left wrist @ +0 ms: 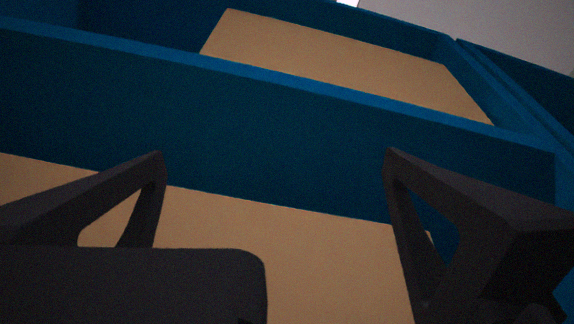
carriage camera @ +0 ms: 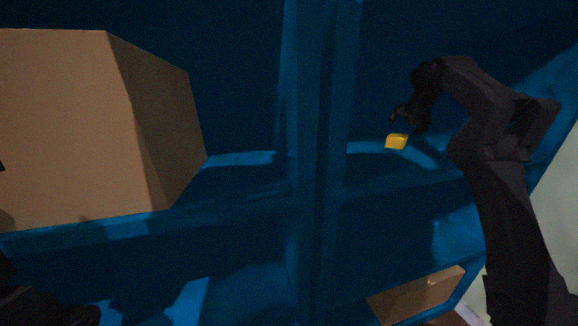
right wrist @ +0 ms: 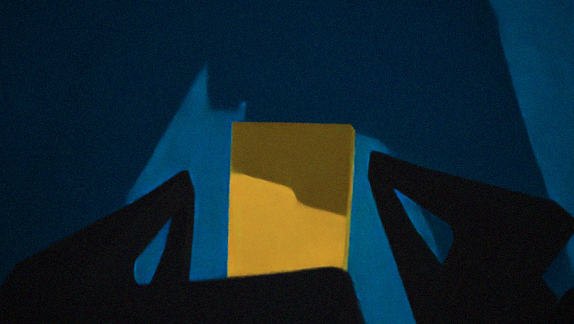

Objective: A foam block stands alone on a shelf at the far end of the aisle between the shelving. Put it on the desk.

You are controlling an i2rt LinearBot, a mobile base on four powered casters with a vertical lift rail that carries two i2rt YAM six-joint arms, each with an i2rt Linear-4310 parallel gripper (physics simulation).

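Frame: origin at the left arm's base, x right, y ahead, z up, level; centimetres.
Seen in the pictures: left gripper, fingertip midpoint: (left wrist: pixel 273 161); right gripper, fingertip midpoint: (carriage camera: pixel 400 131) (right wrist: pixel 281 173).
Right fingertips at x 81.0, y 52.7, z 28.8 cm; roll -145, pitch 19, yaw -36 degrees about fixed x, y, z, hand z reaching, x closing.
Pixels of each thing's top centre, then the offset from my right fingertips to it. Level surfaces: height alone.
- yellow foam block at its top centre: (right wrist: pixel 284 214) (carriage camera: pixel 397 135) dx -1.6, dy -1.4, dz -1.4 cm
- blue shelf at its surface level: dz -5.9 cm
- large cardboard box at its top centre: (left wrist: pixel 162 279) (carriage camera: pixel 29 59) dx -93.6, dy -28.7, dz +21.1 cm
The yellow foam block (carriage camera: pixel 396 141) (right wrist: pixel 289 215) stands on a blue shelf (carriage camera: pixel 367 147) right of the upright in the carriage view. My right gripper (right wrist: pixel 281 173) is open, with nothing held. In the right wrist view the block shows between its two fingers, with a gap on each side, and the gripper's dark body hides the block's lower edge. In the carriage view the right gripper (carriage camera: pixel 404 121) is just above the block. My left gripper (left wrist: pixel 273 161) is open and empty, in front of a cardboard box and blue shelving. The desk does not show.
A large cardboard box (carriage camera: pixel 70 125) stands on the shelf at the left of the carriage view. A blue upright (carriage camera: pixel 312 150) divides the shelving. Another box (carriage camera: pixel 417 295) lies on a lower shelf at the right. In the left wrist view, a blue shelf board (left wrist: pixel 280 77) crosses beyond the fingers.
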